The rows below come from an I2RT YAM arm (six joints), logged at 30 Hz.
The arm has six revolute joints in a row. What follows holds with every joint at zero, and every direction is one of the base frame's.
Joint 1 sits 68 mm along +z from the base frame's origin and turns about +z.
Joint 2 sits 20 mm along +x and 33.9 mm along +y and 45.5 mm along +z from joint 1 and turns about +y.
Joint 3 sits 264 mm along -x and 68.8 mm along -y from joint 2 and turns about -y.
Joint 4 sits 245 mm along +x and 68.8 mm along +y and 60 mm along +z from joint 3 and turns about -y.
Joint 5 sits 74 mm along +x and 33.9 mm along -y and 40.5 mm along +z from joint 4 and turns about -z.
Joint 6 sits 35.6 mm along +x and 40.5 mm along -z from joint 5 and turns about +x.
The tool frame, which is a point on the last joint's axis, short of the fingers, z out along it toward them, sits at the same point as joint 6; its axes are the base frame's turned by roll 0, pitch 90 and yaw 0 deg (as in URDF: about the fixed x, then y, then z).
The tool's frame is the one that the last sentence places.
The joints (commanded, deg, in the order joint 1, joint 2, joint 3, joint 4, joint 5, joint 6), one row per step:
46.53, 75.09, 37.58, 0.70, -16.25, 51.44
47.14, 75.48, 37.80, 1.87, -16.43, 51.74
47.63, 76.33, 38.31, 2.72, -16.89, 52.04
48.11, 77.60, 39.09, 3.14, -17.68, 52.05
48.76, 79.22, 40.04, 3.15, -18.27, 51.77
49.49, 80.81, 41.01, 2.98, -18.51, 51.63
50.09, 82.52, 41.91, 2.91, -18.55, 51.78
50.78, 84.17, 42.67, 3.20, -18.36, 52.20
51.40, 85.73, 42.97, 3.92, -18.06, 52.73
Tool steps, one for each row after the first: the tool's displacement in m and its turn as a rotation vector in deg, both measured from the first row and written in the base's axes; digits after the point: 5 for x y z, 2 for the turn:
-0.00052, 0.00381, 0.00131, 0.90, -0.38, 0.58
-0.00002, 0.00823, 0.00173, 1.55, -0.30, 1.28
0.00094, 0.01346, 0.00106, 1.82, 0.11, 2.39
0.00167, 0.01965, -0.00105, 1.48, 0.61, 3.67
0.00204, 0.02590, -0.00341, 0.95, 1.16, 4.66
0.00296, 0.03178, -0.00677, 0.36, 1.89, 5.19
0.00343, 0.03782, -0.01028, -0.06, 2.53, 5.48
0.00341, 0.04273, -0.01536, -0.45, 3.16, 5.54

